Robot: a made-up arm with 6 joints.
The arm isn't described. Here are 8 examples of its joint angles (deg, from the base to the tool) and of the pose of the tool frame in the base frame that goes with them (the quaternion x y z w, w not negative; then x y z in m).
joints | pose
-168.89 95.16 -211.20 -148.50 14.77 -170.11 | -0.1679 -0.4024 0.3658 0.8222 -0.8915 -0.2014 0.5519
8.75 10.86 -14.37 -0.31 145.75 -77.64 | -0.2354 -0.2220 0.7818 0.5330 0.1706 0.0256 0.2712
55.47 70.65 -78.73 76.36 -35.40 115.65 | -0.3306 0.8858 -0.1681 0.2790 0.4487 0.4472 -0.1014
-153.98 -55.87 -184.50 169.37 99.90 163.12 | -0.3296 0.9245 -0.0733 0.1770 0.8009 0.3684 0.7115
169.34 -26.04 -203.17 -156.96 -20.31 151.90 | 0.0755 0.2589 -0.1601 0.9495 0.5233 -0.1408 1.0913
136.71 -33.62 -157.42 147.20 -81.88 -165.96 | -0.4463 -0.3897 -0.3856 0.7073 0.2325 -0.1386 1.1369
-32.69 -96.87 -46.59 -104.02 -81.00 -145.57 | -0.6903 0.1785 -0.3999 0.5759 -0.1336 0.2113 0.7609
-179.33 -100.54 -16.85 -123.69 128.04 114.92 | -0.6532 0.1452 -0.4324 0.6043 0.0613 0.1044 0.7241
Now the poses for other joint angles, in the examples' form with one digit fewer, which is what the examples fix.
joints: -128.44 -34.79 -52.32 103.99 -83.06 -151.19
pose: 0.207 -0.762 -0.451 0.417 -0.243 -0.140 0.780
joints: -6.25 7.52 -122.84 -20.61 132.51 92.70
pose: 0.556 -0.804 -0.005 0.209 0.559 -0.105 0.933
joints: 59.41 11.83 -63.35 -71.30 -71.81 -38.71
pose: 0.181 -0.667 -0.685 0.229 0.211 0.575 0.559
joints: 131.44 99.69 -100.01 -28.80 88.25 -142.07
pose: -0.630 0.348 -0.686 0.111 -0.244 0.345 -0.378
